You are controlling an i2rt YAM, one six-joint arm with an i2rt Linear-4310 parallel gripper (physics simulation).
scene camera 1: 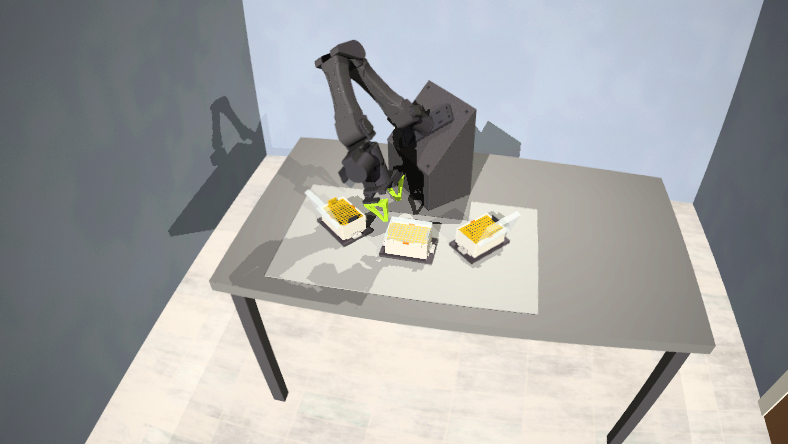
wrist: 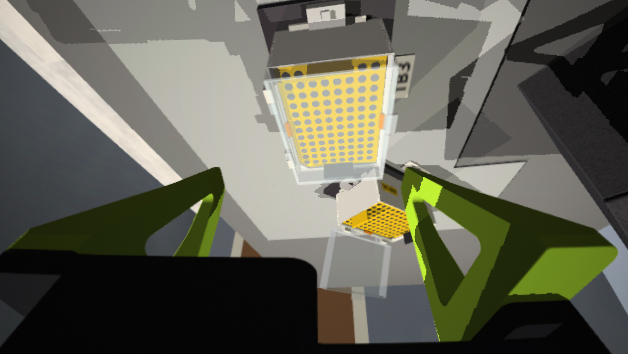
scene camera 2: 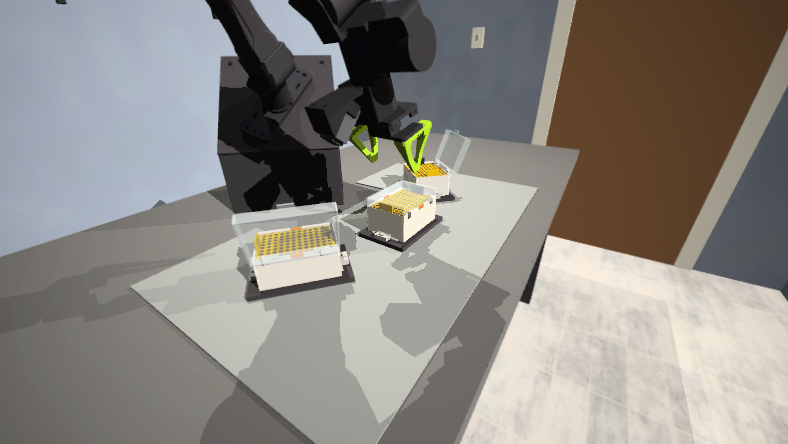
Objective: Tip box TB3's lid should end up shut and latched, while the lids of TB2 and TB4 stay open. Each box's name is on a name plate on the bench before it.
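Tip box TB3 is the middle box; its name plate reads TB3 in the wrist view. Its clear lid lies down over the yellow tip rack; I cannot tell whether it is latched. The left box has its clear lid tipped up. The right box has its lid up too. My gripper is open and empty, above and behind the gap between the left box and TB3.
The dark arm pedestal stands close behind TB3. The boxes stand on dark bases on a pale mat on the grey table. The outer lids lean away from TB3.
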